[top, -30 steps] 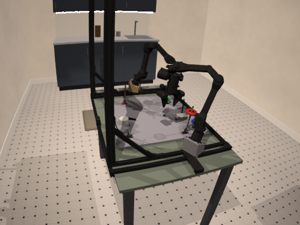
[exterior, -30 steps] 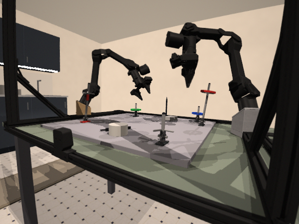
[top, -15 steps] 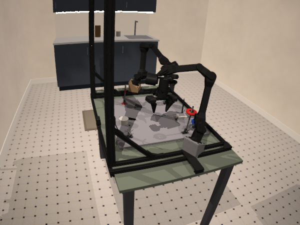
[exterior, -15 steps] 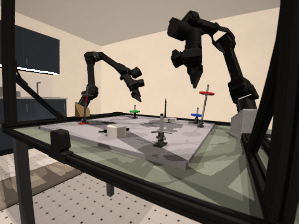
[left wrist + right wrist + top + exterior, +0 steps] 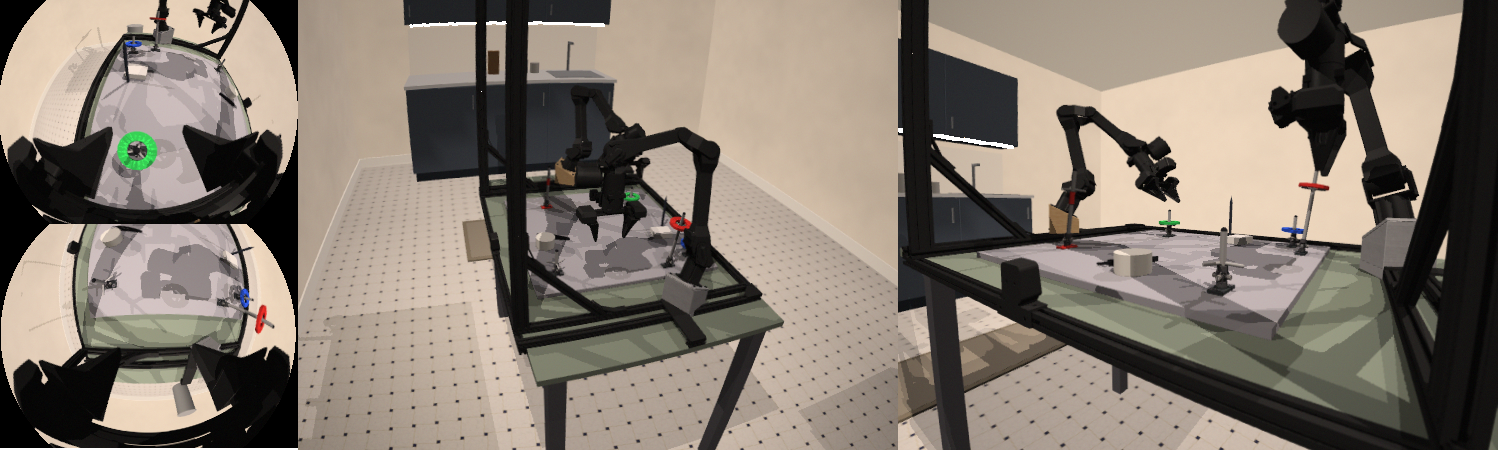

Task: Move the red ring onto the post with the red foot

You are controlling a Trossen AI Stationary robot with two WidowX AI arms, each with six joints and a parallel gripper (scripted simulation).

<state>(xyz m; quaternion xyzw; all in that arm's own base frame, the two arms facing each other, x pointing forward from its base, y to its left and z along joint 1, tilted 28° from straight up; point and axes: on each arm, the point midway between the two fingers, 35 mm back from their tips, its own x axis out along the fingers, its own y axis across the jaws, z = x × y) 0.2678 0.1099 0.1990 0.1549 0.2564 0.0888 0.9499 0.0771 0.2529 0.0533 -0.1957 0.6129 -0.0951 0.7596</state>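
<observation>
Right now the red ring is 45 cm to the right of my left hand, 7 cm behind it and 2 cm above it. Also, from my left hand: small white block (25 cm to the right, 13 cm below, 1 cm ahead); green ring (10 cm below, 1 cm ahead); blue ring (40 cm to the right, 10 cm below, 3 cm ahead).
</observation>
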